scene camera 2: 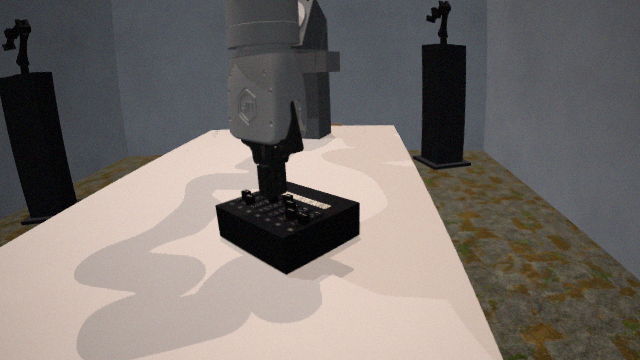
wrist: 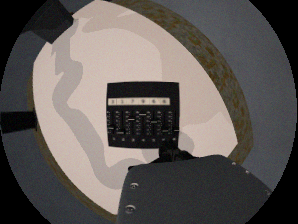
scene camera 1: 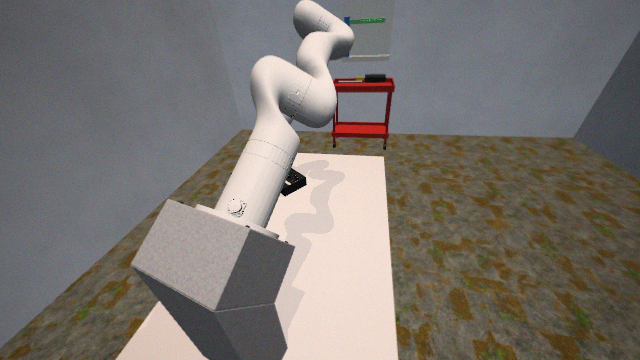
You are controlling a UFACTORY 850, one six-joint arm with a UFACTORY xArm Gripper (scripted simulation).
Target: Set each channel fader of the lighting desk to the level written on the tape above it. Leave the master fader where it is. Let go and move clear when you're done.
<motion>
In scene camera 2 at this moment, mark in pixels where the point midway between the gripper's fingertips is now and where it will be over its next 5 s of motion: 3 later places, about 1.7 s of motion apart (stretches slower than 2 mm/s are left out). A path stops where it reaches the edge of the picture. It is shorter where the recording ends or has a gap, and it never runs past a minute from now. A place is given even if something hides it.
My gripper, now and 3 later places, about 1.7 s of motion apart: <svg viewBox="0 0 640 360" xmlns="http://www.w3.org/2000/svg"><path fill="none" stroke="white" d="M273 194L275 211L276 221L288 216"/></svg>
</motion>
